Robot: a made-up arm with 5 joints.
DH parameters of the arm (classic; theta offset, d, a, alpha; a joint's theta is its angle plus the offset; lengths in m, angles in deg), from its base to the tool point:
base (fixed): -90 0.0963 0 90
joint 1: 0 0.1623 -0.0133 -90
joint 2: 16.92 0 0.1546 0
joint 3: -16.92 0.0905 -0.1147 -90
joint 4: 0 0.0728 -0.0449 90
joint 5: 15.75 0 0.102 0
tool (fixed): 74.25 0.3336 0 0
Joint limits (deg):
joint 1: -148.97..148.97
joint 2: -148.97..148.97
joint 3: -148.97..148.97
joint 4: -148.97..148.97
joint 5: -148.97..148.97
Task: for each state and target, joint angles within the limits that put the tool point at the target. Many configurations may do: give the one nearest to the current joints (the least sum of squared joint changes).
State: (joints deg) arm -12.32 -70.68 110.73 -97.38 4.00
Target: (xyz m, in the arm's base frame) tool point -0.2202 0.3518 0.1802
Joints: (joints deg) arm -17.30 -69.26 75.95 -118.10 9.02
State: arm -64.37 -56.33 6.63 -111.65 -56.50
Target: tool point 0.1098 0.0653 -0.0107
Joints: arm -67.23 -66.43 -20.02 -131.06 -53.43
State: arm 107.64 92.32 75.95 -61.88 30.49
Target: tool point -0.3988 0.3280 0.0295
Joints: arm 125.18 57.68 70.31 -52.74 36.37
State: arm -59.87 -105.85 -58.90 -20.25 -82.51
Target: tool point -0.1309 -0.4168 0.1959
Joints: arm -52.30 -104.92 -34.82 -24.23 -85.62
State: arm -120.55 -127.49 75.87 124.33 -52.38
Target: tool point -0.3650 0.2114 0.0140
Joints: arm -141.66 -84.78 62.77 111.95 -54.29
